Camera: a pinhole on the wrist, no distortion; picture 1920 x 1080 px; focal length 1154.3 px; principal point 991.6 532.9 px. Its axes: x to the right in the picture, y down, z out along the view. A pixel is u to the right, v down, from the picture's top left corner.
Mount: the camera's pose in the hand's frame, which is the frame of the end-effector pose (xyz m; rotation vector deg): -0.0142 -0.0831 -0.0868 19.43 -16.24 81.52
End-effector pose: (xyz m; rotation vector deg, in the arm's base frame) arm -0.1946 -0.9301 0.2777 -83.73 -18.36 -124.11
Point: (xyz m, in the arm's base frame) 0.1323 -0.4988 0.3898
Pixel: 1205.5 767.5
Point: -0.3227 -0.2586 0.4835
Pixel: 247.3 333.3
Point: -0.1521 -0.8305 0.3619
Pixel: 1622.1 291.3
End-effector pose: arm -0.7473 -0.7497 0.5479 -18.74 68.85 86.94
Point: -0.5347 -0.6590 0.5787
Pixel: 1128.3 694.3
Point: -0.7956 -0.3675 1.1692
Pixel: outside the picture
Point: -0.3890 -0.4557 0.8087
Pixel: 1326.1 871.7
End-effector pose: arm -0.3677 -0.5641 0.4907 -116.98 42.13 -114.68
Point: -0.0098 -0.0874 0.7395
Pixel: 186.5 445.2
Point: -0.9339 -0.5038 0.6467
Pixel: behind the camera
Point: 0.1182 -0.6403 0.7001
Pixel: 1417.0 129.0
